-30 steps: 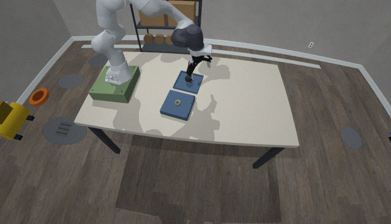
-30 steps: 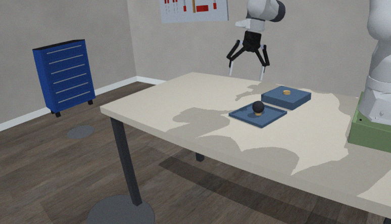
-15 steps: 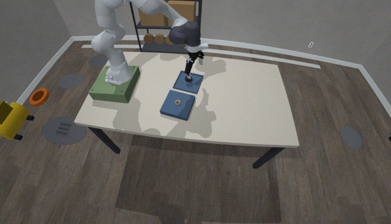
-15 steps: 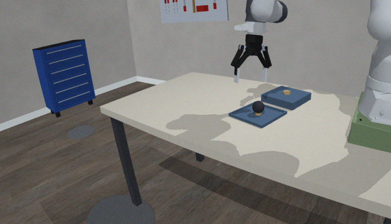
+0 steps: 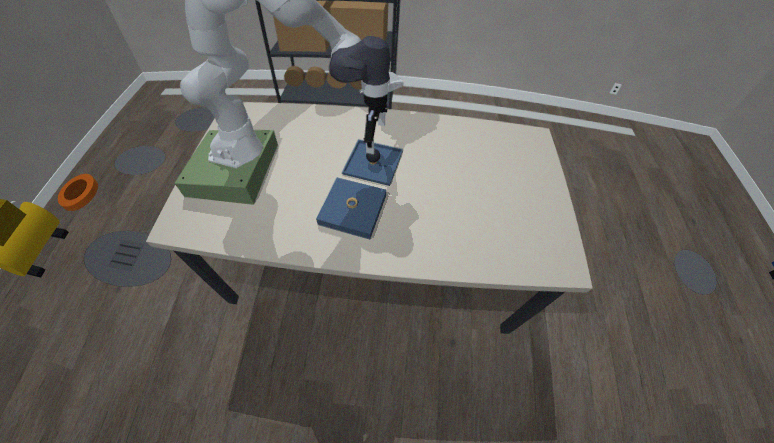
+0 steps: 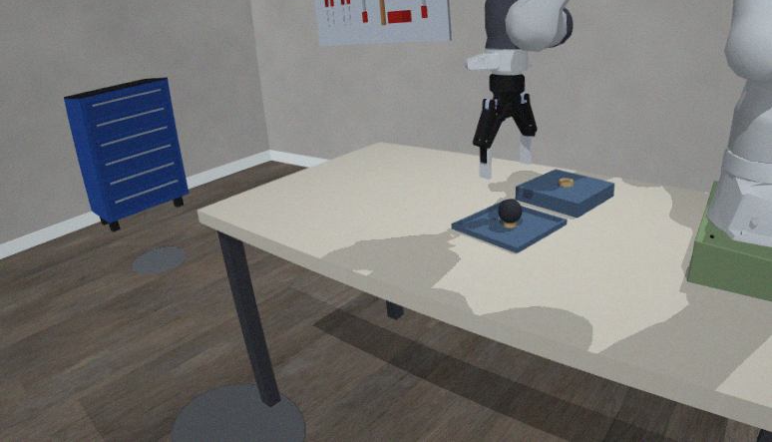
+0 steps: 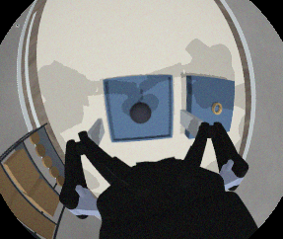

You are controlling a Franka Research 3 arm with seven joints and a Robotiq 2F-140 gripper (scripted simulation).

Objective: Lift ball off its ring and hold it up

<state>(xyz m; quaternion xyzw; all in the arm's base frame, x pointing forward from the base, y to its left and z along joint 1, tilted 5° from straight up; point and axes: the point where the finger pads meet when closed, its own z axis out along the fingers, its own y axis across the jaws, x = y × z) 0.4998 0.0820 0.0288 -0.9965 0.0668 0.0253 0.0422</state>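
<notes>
Right now my hand is 10 mm past the dark ball and 100 mm above it. From my hand the other things lie so: shallow blue tray 10 mm behind, 140 mm below; then blue stand 50 mm behind, 230 mm to the right, 110 mm below.
</notes>
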